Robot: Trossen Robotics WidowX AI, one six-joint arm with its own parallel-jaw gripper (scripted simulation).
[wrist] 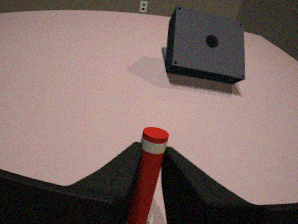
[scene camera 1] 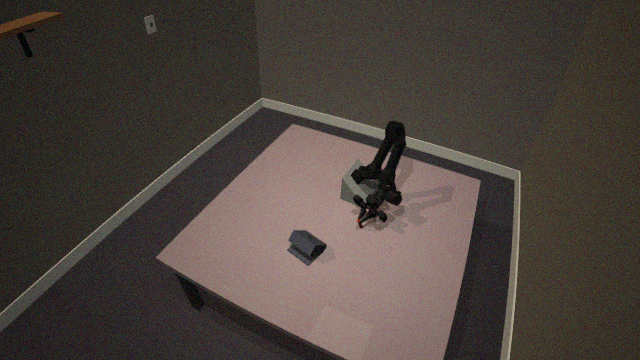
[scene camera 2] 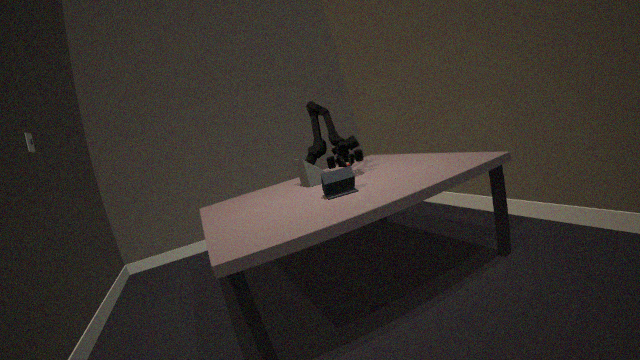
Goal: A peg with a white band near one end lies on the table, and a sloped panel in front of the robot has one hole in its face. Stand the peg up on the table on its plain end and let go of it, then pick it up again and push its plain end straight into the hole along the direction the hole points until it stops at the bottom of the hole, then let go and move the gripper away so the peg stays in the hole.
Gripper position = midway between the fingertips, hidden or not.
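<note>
A red peg is being carried by my gripper (wrist: pixel 151 151). I can also see a sloped panel (scene camera 2: pixel 342 179) (wrist: pixel 186 43), which shows in both of those views.
</note>
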